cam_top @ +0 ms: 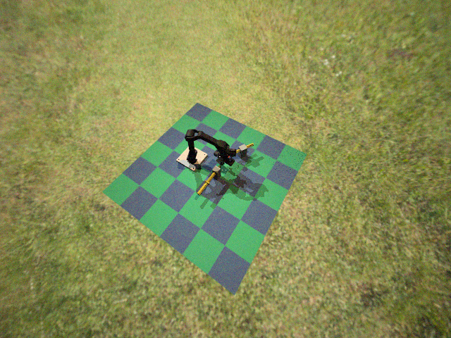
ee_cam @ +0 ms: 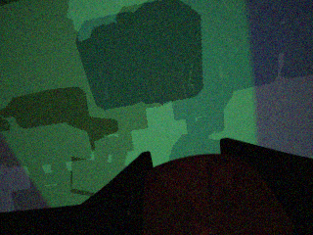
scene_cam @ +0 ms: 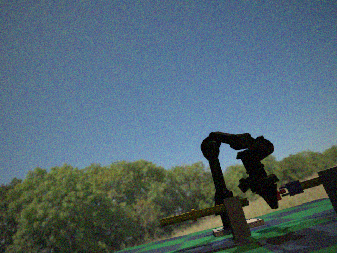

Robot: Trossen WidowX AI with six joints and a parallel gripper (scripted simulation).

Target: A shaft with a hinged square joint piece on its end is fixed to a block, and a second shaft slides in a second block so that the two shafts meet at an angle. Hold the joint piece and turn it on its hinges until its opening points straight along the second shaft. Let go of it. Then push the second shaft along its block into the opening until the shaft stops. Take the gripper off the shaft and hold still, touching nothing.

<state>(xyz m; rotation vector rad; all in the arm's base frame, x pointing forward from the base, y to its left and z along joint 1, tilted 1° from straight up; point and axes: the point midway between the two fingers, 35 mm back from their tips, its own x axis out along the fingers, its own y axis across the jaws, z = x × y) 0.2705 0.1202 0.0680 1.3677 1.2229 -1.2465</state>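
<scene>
My gripper tip is now 10 mm to the right of the red square joint piece and 40 mm below it.
</scene>
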